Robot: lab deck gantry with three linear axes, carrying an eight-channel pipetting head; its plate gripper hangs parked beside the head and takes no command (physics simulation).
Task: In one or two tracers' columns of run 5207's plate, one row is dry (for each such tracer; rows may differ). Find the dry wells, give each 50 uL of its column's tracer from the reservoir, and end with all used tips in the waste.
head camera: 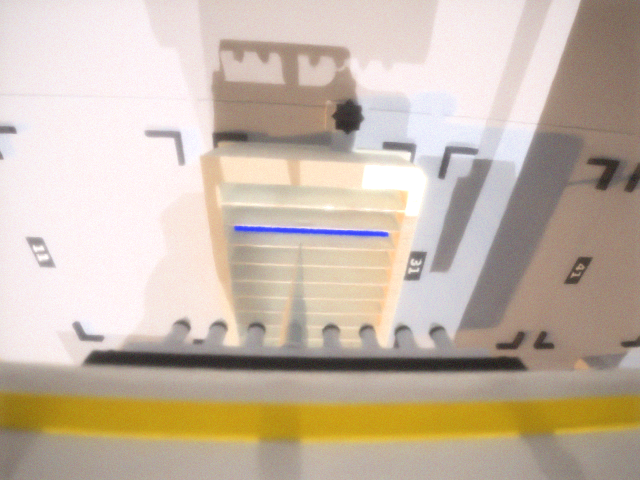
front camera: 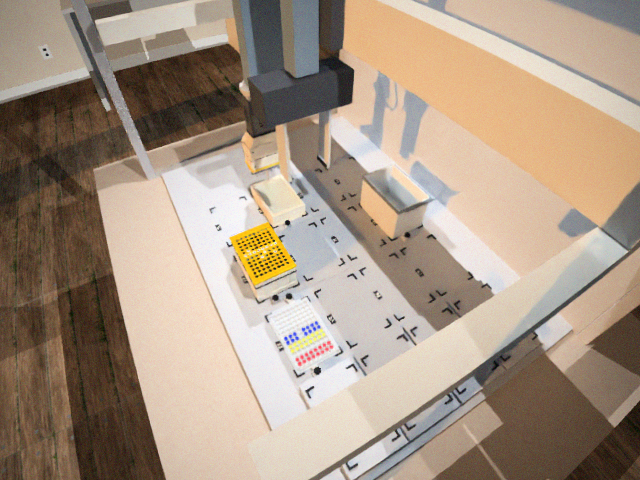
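The pipetting head [front camera: 302,95] is over the back of the deck. In the head view one long tip [head camera: 297,304] is on the fourth nozzle from the left, above the reservoir [head camera: 289,170] [front camera: 289,211]; the other nozzles look bare. A blue liquid strip [head camera: 310,230] lies in one trough. The well plate [front camera: 292,312] shows blue, yellow and red wells in bands; the blue wells [front camera: 311,328] have a gap across the band. The yellow tip rack [front camera: 268,266] has some pale spots mid-rack. The open waste box [front camera: 379,211] stands to the right. The parked gripper [front camera: 305,170] is open and empty.
Another box with a yellow edge [front camera: 261,157] stands behind the reservoir, partly under the head. A black knob [head camera: 347,116] sits beside the reservoir. Corner brackets and slot labels mark the deck. A broad beam [front camera: 413,372] crosses the front.
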